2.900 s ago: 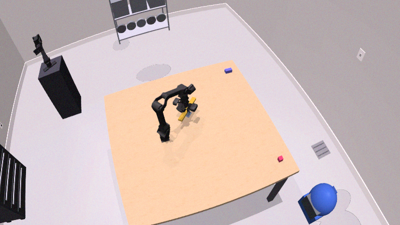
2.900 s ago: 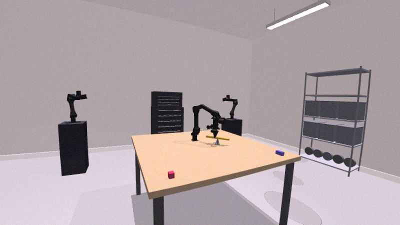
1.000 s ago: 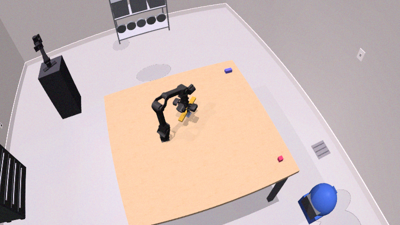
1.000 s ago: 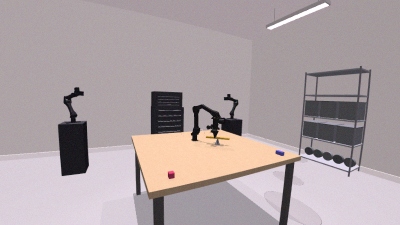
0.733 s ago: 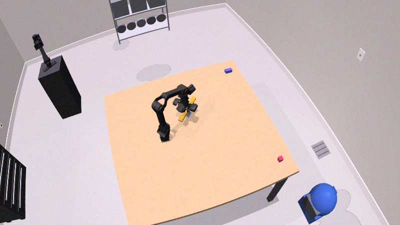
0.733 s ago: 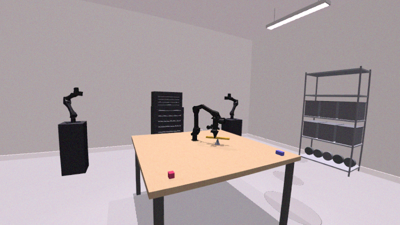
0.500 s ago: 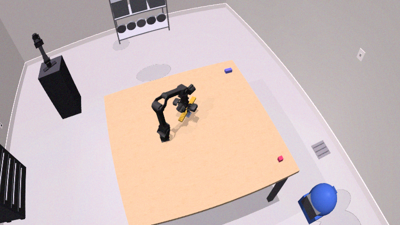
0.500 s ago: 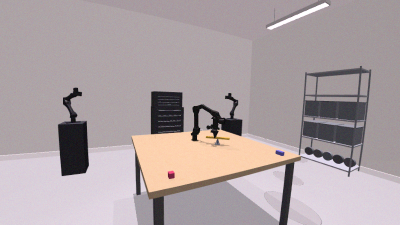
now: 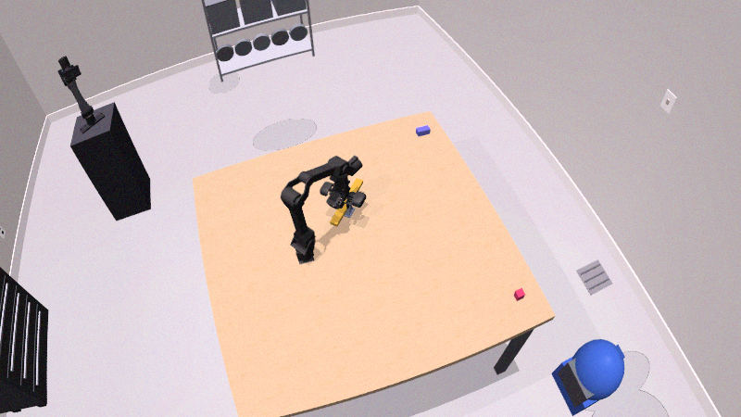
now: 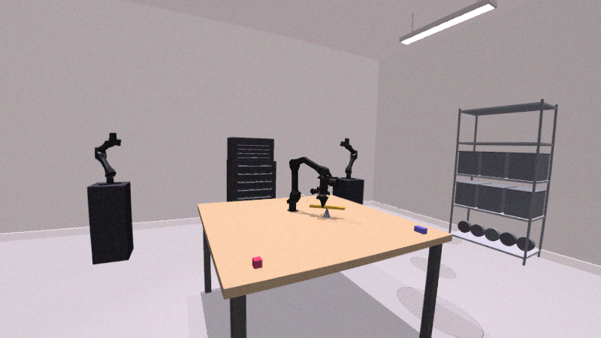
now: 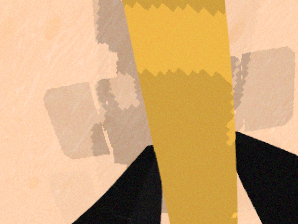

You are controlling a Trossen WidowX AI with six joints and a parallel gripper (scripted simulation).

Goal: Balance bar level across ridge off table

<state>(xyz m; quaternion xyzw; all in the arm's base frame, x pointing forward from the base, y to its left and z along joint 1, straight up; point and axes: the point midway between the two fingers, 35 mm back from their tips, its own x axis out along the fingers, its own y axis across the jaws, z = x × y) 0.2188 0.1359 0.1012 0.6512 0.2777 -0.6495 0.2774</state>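
Now: the bar 20 mm ahead of my gripper tip and 20 mm to the left of it. Also, from my gripper tip: blue block: 520 mm ahead, 360 mm to the left, 50 mm below; red block: 520 mm ahead, 640 mm to the right, 50 mm below.
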